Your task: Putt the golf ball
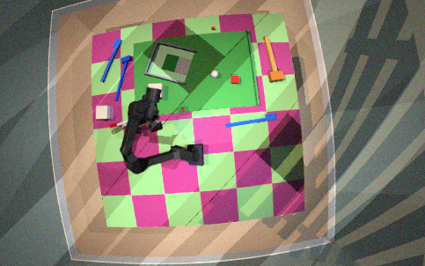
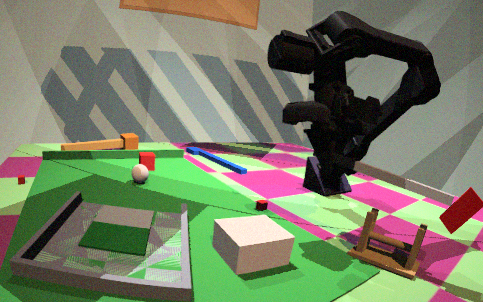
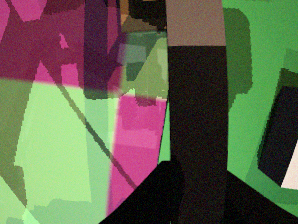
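The red putter lies 3 cm behind my gripper tip, 11 cm to the left of it and 2 cm above it. From my gripper tip the other things lie so: wooden rack (3 cm behind, 13 cm to the left, 7 cm below); then grey walled frame (31 cm ahead, 7 cm to the right, 10 cm below); then green mat (24 cm ahead, 22 cm to the right, 11 cm below).
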